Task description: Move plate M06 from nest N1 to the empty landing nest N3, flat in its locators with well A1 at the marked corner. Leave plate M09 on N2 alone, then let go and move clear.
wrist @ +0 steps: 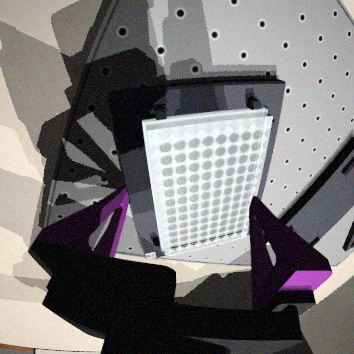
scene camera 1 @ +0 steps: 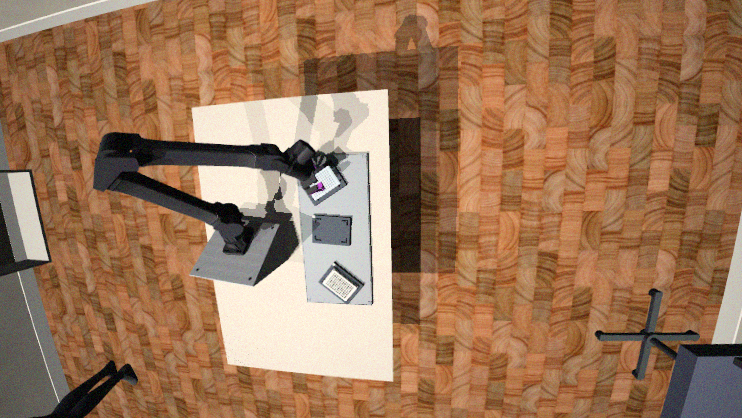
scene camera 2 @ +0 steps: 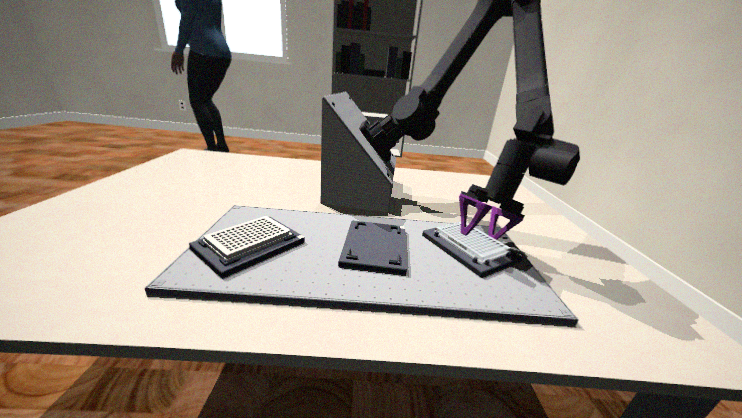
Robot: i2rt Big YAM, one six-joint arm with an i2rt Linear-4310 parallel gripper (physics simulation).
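Note:
The clear, many-welled plate, taken as M06, [scene camera 1: 330,179] [scene camera 2: 482,250] [wrist: 210,175] lies in its dark nest [scene camera 2: 450,250] [wrist: 215,95]. The purple-fingered gripper [scene camera 1: 317,178] [scene camera 2: 479,236] [wrist: 190,195] is open and empty, low over this plate's arm-side end. In the wrist view the fingers stand either side of it, the right tip close to its edge and the left tip farther out. The empty nest, taken as N3, [scene camera 1: 332,229] [scene camera 2: 374,245] [wrist: 320,212] has corner locators and a small white corner mark. A cream plate, taken as M09, [scene camera 1: 340,284] [scene camera 2: 249,236] sits in its own nest. No label is readable.
The nests stand on a grey perforated board [scene camera 1: 360,202] [scene camera 2: 311,285] [wrist: 300,40] on a cream table [scene camera 1: 311,337] [scene camera 2: 103,290]. The arm's slanted pedestal [scene camera 1: 233,270] [scene camera 2: 347,171] stands behind the board. A person [scene camera 2: 207,77] stands beyond the table.

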